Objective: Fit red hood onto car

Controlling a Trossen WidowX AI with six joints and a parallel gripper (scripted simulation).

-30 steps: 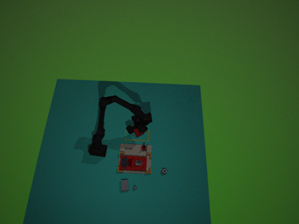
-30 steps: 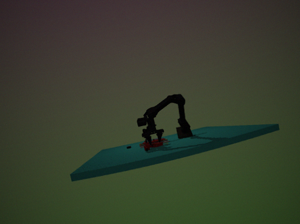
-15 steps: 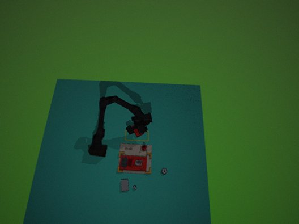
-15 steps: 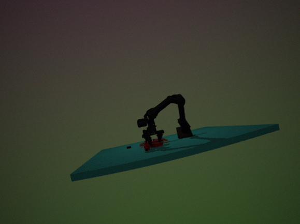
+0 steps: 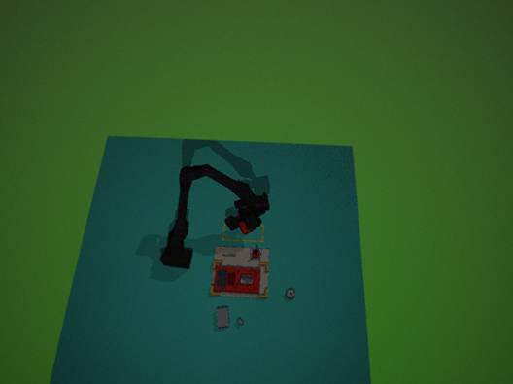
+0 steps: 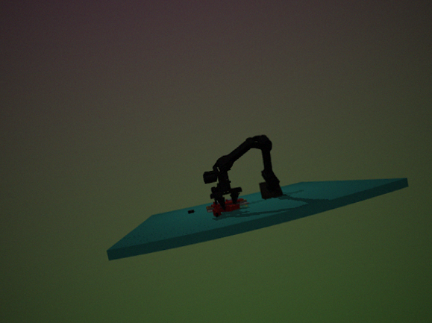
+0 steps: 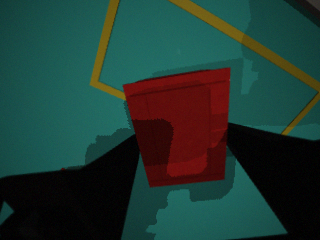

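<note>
The grey engine block is 270 mm to the right of my gripper tip, 30 mm ahead of it and 10 mm above it. Round my gripper tip: grey jig: 250 mm to the right; then red hood: 10 mm above.
</note>
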